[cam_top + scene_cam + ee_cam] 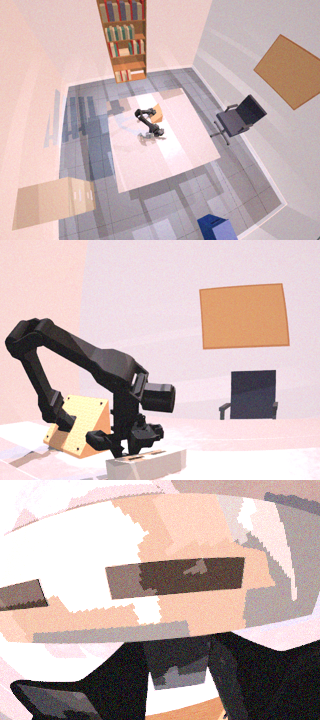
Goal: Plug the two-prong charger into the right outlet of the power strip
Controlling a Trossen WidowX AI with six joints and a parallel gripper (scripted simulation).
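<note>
The black two-prong charger lies 20 mm ahead of my gripper tip, 10 mm to the right of it and 10 mm above it.
</note>
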